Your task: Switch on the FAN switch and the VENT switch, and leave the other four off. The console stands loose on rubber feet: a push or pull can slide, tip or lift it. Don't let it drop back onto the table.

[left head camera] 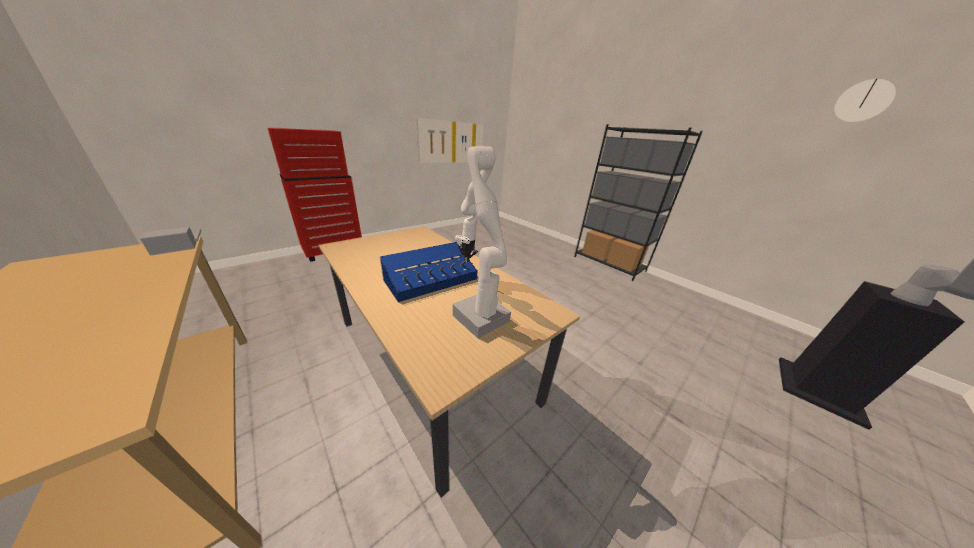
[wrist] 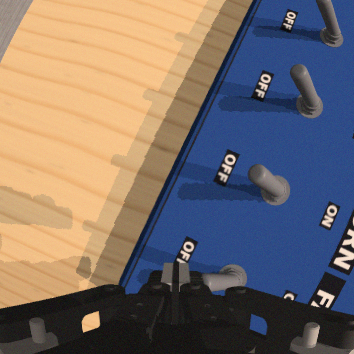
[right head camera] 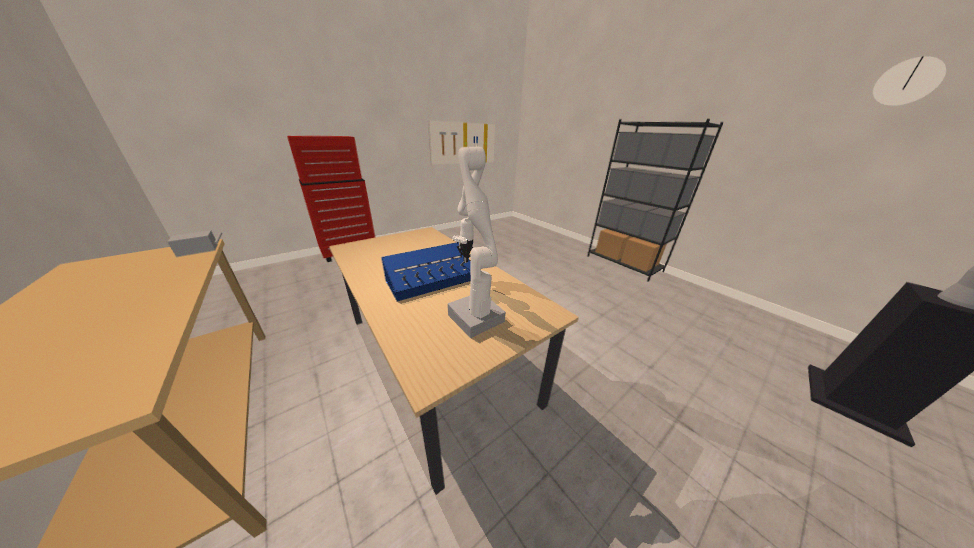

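Pixels of known places: gripper, between the fingertips: [left head camera: 466,262] [wrist: 175,278] [right head camera: 465,262]; arm's base, origin of its link: [left head camera: 484,311] [right head camera: 478,310].
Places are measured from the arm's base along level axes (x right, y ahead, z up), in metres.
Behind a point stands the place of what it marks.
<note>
The blue console [left head camera: 416,258] {y 0.563, x -0.002, z 0.069 m} [right head camera: 412,259] {y 0.570, x -0.028, z 0.069 m} [wrist: 305,150] {y 0.427, x 0.106, z 0.026 m} sits on the table, with a row of grey levers. My gripper [left head camera: 467,257] {y 0.350, x 0.205, z 0.062 m} [right head camera: 465,256] {y 0.350, x 0.205, z 0.062 m} [wrist: 175,278] {y 0.350, x 0.205, z 0.062 m} is shut and empty, low over the console. In the wrist view its fingertips are at the OFF side of the FAN lever [wrist: 217,281] {y 0.377, x 0.204, z 0.056 m}, close by its tip; whether they touch it I cannot tell. That lever leans toward OFF, its tip partly hidden. The HORN lever [wrist: 269,184] {y 0.393, x 0.139, z 0.054 m} and the VENT lever [wrist: 306,92] {y 0.409, x 0.072, z 0.047 m} lean toward OFF. The FAN label [wrist: 327,295] {y 0.469, x 0.207, z 0.049 m} is partly cut off by the gripper.
Another lever [wrist: 330,22] {y 0.425, x 0.002, z 0.044 m}, beside an OFF label, is at the top right of the wrist view. The wooden table [left head camera: 435,354] {y -0.012, x -0.299, z -0.065 m} [right head camera: 425,354] {y -0.015, x -0.306, z -0.065 m} [wrist: 75,110] {y 0.232, x 0.111, z -0.065 m} extends past the console's near edge. The arm's grey base [left head camera: 476,321] {y -0.029, x -0.083, z 0.000 m} [right head camera: 471,320] {y -0.031, x -0.071, z -0.001 m} stands near the console.
</note>
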